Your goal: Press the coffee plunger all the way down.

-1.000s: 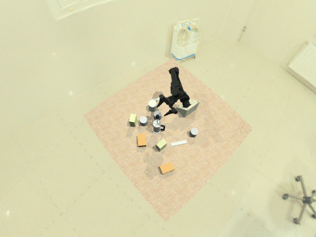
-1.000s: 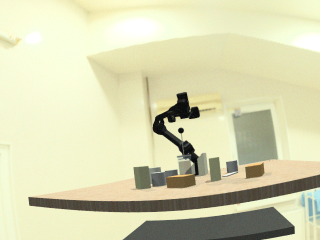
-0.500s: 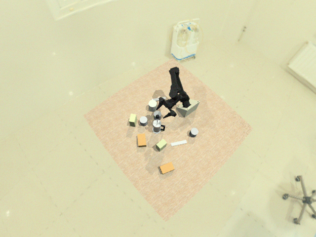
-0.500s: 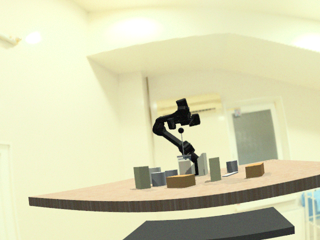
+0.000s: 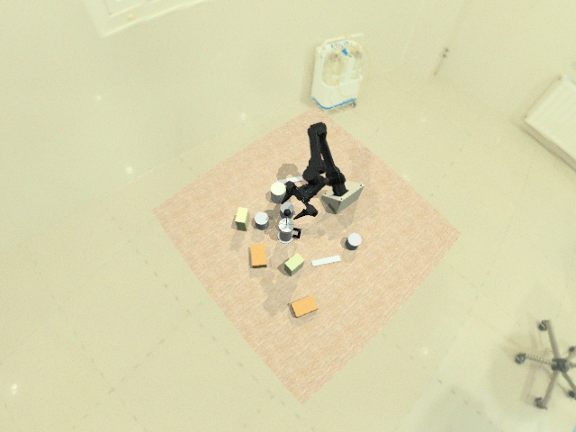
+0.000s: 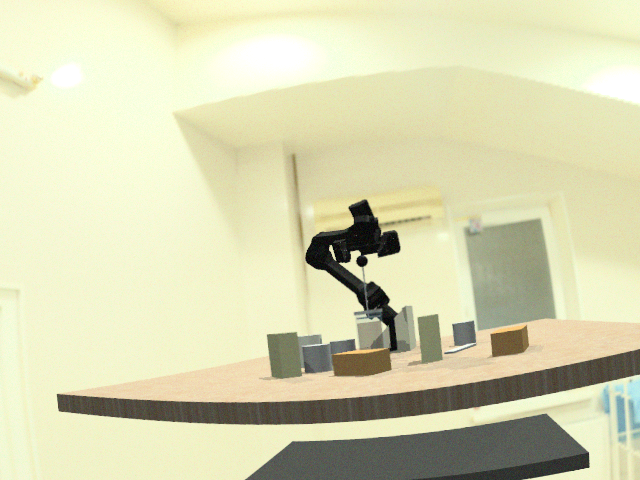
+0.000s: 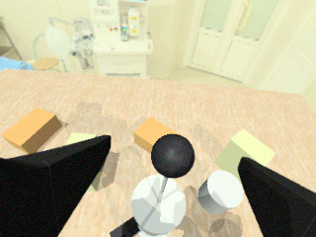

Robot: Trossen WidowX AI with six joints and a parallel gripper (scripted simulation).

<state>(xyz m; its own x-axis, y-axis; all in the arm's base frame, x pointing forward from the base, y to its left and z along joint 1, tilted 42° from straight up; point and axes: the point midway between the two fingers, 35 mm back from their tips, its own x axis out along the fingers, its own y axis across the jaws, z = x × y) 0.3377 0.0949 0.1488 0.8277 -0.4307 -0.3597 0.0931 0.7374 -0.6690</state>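
Now: gripper tip 10 mm past the coffee press, 10 mm to the right of it and 150 mm above it.
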